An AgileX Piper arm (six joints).
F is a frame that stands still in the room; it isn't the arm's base.
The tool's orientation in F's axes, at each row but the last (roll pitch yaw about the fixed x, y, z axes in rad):
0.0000, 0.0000, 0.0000
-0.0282, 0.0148, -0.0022
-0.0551, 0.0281, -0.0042
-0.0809, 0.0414, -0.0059
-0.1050, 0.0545, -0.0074
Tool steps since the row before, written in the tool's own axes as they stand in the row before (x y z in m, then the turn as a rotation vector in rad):
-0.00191, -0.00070, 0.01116, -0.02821, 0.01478, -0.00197
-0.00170, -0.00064, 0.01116, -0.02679, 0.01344, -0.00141
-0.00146, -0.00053, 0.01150, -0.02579, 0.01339, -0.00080
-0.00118, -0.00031, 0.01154, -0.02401, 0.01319, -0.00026
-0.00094, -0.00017, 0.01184, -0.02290, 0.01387, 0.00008
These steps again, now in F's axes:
-0.00191, -0.00070, 0.01116, -0.02821, 0.01478, -0.00197
-0.00154, -0.00032, 0.01120, -0.02678, 0.01345, -0.00139
-0.00114, 0.00011, 0.01155, -0.02577, 0.01343, -0.00081
-0.00070, 0.00063, 0.01157, -0.02397, 0.01327, -0.00033
-0.00029, 0.00107, 0.01183, -0.02284, 0.01397, -0.00012

